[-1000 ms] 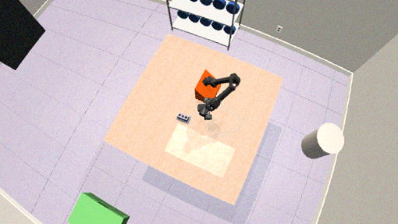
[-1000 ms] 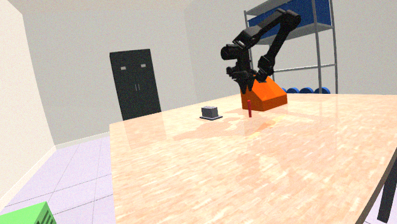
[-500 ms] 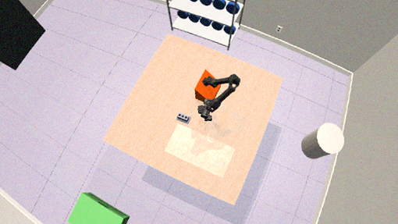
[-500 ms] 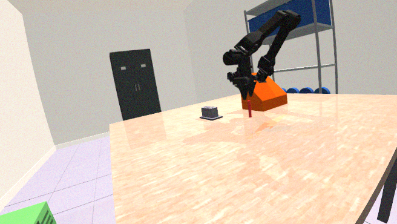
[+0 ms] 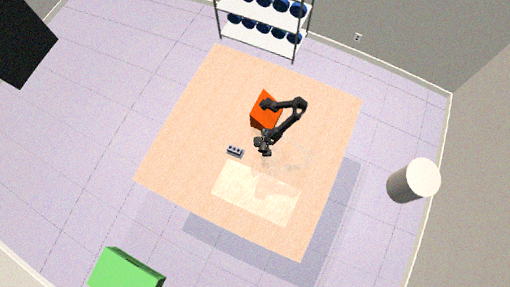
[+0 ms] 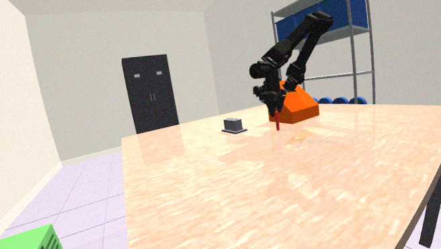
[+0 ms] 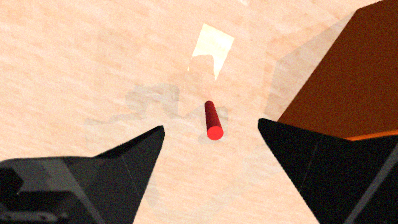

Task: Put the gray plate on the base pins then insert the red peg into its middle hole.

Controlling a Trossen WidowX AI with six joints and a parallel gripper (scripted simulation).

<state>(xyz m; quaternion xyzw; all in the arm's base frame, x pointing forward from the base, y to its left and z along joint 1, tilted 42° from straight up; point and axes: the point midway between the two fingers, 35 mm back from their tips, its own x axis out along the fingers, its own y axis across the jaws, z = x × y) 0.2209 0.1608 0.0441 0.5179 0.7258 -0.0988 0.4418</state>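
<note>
Right now the red peg is 3 cm below my gripper tip. Also, from my gripper tip: flat gray base (12 cm ahead, 18 cm to the right, 6 cm below); then gray plate (12 cm ahead, 18 cm to the right, 2 cm below).
</note>
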